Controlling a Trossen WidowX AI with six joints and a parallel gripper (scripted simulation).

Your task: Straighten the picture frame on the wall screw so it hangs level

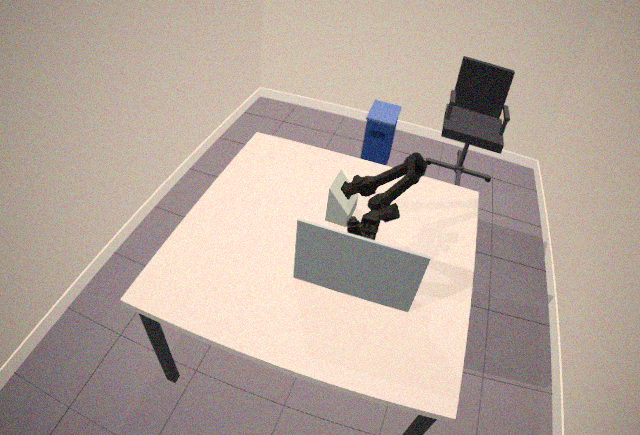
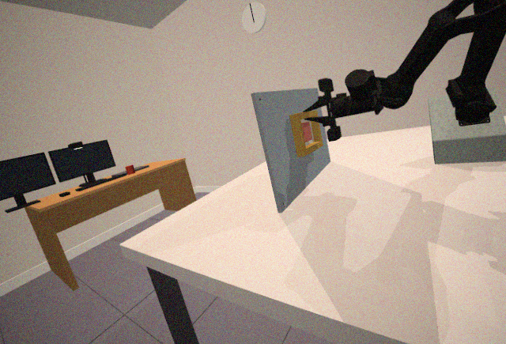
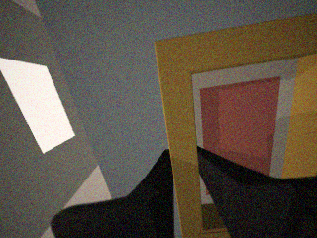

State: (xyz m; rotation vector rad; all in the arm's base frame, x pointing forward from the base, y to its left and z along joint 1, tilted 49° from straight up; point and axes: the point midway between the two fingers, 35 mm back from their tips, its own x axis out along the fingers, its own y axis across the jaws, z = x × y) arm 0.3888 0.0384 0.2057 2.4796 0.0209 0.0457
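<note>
Now: the picture frame 5 cm below my gripper tip and 1 cm to the left of it. From my gripper tip the other things lie so: grey wall panel (7 cm below, 2 cm ahead).
</note>
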